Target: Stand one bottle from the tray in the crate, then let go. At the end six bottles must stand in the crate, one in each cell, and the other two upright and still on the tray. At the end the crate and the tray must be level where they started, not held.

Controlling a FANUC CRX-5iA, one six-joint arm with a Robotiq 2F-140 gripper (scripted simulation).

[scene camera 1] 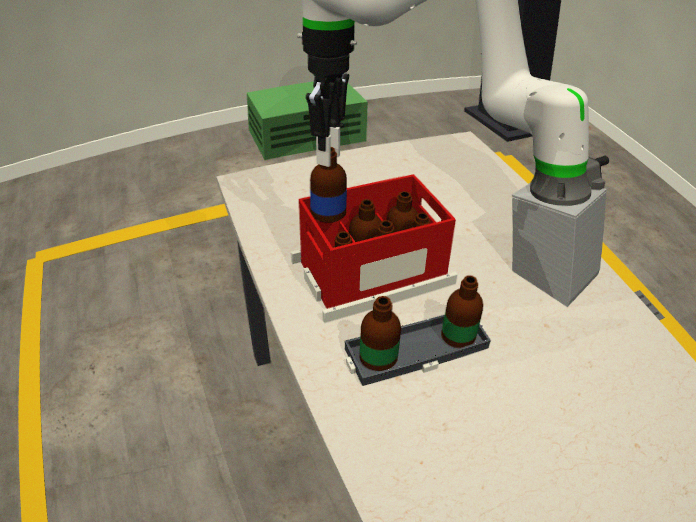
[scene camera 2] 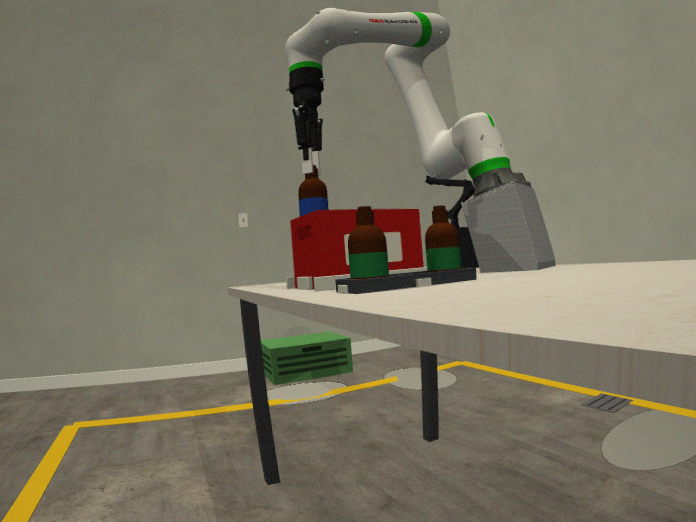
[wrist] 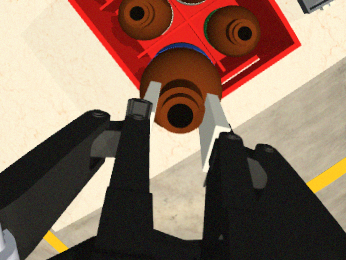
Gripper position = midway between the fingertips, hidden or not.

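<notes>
There's the gripper, which you'd find at (scene camera 1: 328, 159), at (scene camera 2: 311, 174) and at (wrist: 180, 105). There's a red crate too, (scene camera 1: 344, 274) and (scene camera 2: 326, 253), and with it a dark grey tray, (scene camera 1: 421, 342) and (scene camera 2: 397, 281).
</notes>
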